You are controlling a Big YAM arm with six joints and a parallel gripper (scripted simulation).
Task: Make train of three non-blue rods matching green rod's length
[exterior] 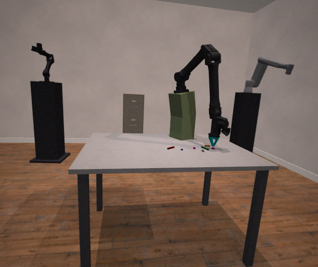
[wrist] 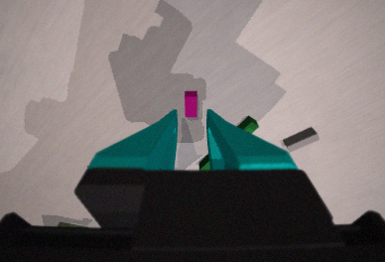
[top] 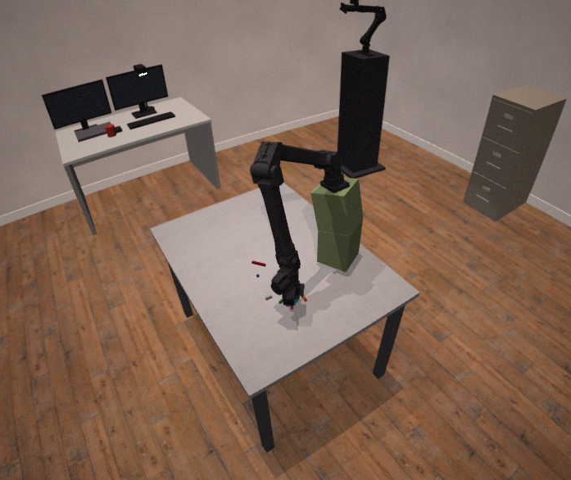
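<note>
Right now my hand is 6 cm to the left of the green rod and 3 cm above it. From my hand the other things lie so: orange rod: 7 cm behind, 3 cm below, 2 cm to the right; then grey rod: 10 cm to the right, 7 cm ahead, 3 cm below; then small blue rod: 25 cm to the right, 5 cm ahead, 3 cm below.
</note>
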